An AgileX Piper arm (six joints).
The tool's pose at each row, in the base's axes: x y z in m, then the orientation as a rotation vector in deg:
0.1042, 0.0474, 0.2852, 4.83, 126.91, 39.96
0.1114, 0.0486, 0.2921, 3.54, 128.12, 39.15
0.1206, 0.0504, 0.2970, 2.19, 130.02, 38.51
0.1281, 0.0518, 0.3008, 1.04, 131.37, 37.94
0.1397, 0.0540, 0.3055, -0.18, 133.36, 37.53
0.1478, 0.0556, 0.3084, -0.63, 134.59, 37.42
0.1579, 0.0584, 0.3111, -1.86, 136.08, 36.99
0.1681, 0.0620, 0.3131, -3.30, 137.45, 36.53
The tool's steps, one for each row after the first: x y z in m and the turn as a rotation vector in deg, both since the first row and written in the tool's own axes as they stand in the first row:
-0.0092, 0.0034, 0.0020, 0.44, 1.21, -0.99
-0.0183, 0.0059, 0.0068, 0.90, 3.13, -1.83
-0.0256, 0.0078, 0.0108, 1.25, 4.51, -2.58
-0.0361, 0.0102, 0.0175, 1.61, 6.56, -3.18
-0.0432, 0.0117, 0.0225, 1.83, 7.78, -3.29
-0.0511, 0.0138, 0.0296, 2.09, 9.37, -3.98
-0.0584, 0.0163, 0.0374, 2.27, 10.88, -4.83

